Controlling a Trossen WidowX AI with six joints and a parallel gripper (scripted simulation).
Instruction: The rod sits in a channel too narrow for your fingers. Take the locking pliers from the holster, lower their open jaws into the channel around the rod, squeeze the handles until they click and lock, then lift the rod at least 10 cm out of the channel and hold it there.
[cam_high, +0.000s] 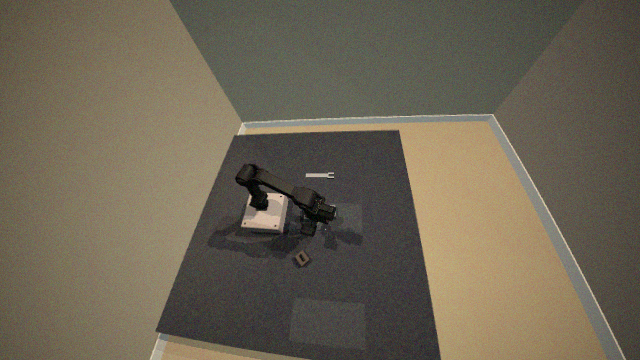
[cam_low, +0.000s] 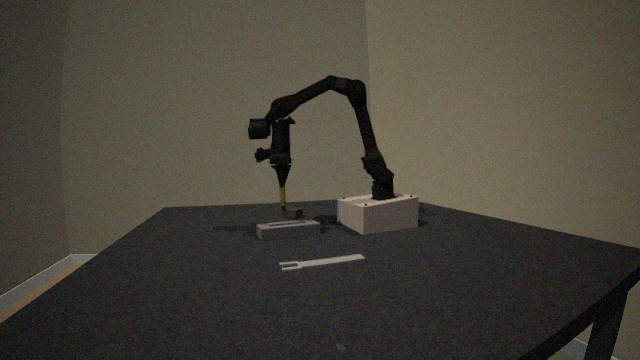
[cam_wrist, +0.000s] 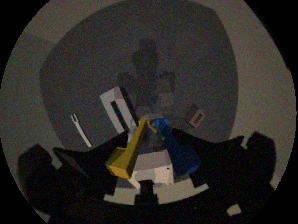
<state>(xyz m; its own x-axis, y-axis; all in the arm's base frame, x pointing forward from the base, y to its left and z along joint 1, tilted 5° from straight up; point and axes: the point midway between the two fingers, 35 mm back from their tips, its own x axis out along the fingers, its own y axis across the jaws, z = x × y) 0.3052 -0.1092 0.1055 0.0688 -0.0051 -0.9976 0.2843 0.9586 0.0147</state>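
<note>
My gripper tip is 120 mm above the grey channel block, 80 mm to the right of it and 10 mm short of it. Round my gripper tip: holster: 160 mm to the right, 130 mm below, 80 mm behind; flat white forked strip: 340 mm to the left, 130 mm below, 30 mm ahead.
</note>
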